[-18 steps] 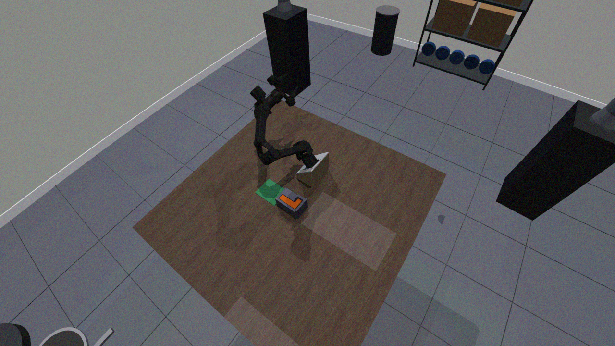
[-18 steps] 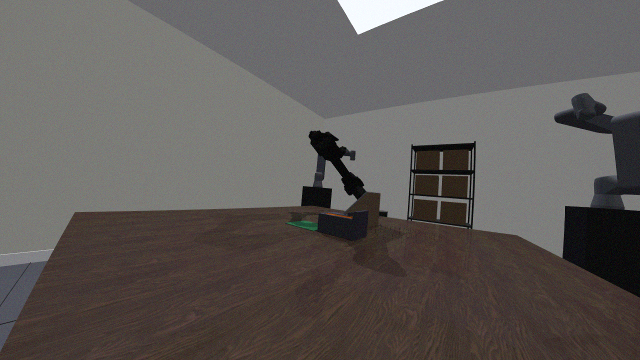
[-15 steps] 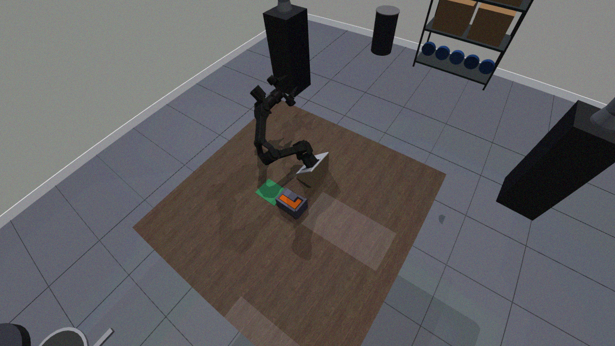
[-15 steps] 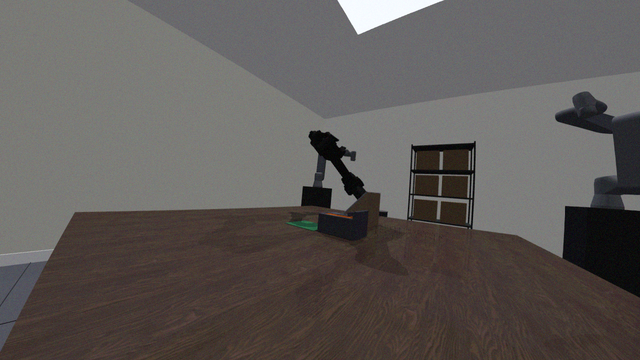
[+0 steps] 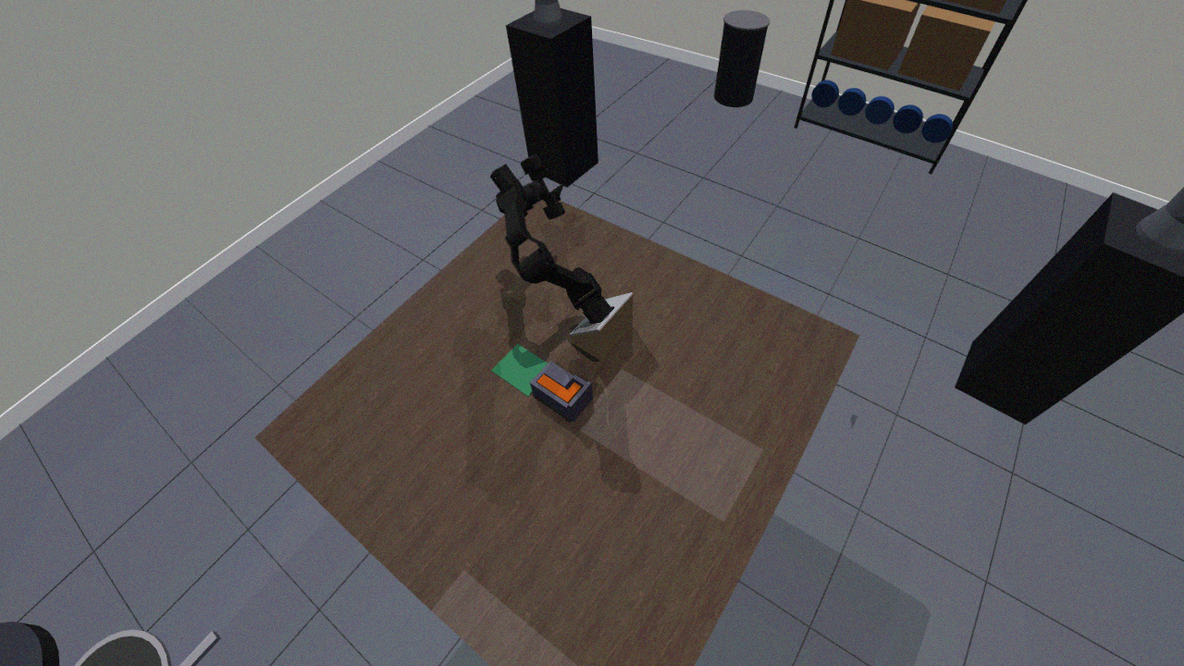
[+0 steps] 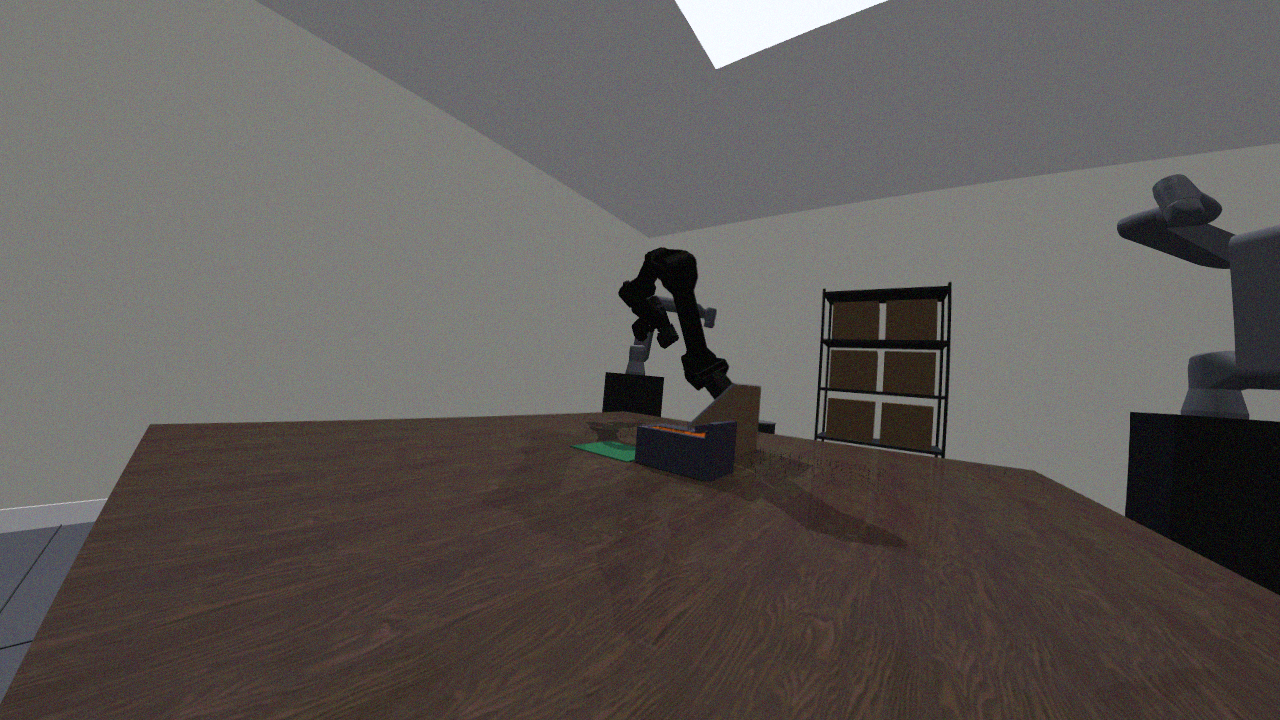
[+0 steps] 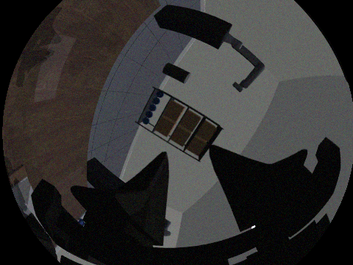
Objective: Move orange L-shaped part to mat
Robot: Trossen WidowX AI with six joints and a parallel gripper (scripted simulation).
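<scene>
Now: the orange L-shaped part 450 mm ahead of my gripper tip, 370 mm to the left of it and 270 mm below it. Also, from my gripper tip: green mat: 450 mm ahead, 330 mm below, 200 mm to the left.
</scene>
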